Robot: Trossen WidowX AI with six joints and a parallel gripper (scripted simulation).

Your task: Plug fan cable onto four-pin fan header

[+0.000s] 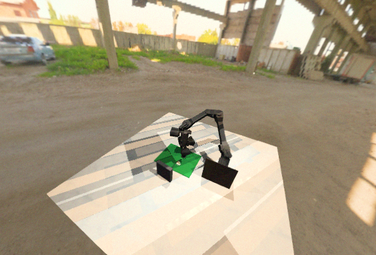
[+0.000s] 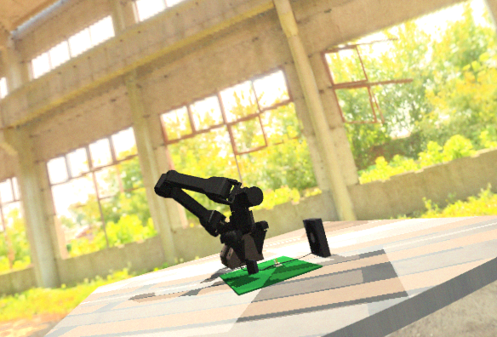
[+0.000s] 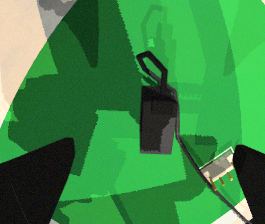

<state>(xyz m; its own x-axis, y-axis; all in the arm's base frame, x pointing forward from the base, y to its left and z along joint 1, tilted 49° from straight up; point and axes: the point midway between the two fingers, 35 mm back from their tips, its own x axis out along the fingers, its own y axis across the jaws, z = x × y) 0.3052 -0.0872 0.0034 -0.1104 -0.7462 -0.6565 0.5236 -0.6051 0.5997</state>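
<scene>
The dark plug lies 10 mm behind my gripper tip and 30 mm below it. From my gripper tip the other things lie so: black fan (40 mm ahead, 210 mm to the left, 10 mm above); then green board (20 mm ahead, 20 mm to the left, 60 mm below).
</scene>
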